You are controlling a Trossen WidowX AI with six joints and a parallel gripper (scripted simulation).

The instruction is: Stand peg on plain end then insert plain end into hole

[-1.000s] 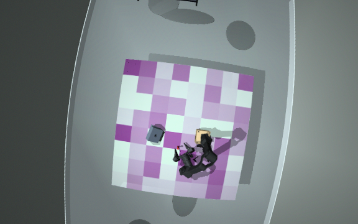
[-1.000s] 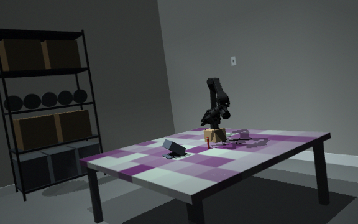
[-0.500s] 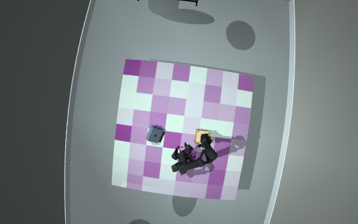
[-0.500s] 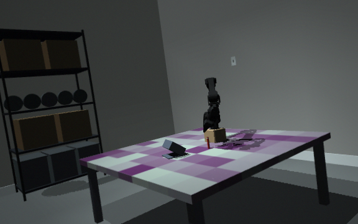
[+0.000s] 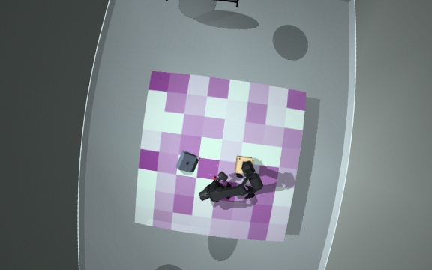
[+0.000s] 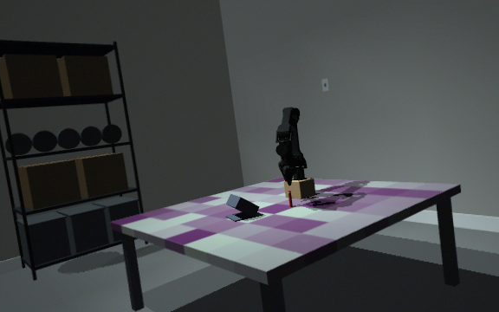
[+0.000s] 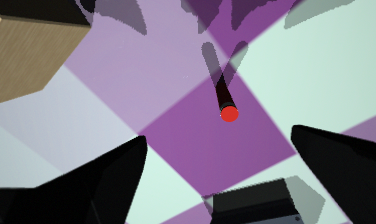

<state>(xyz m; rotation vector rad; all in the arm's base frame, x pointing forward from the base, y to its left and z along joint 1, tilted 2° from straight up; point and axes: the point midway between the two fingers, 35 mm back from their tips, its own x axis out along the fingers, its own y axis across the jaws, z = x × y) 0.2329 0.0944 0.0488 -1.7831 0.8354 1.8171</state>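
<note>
Now: the red peg 1 cm ahead of my gripper tip, 1 cm to the left of it and 6 cm below it. From my gripper tip the other things lie so: grey sloped panel 22 cm ahead, 12 cm to the right, 6 cm below.
</note>
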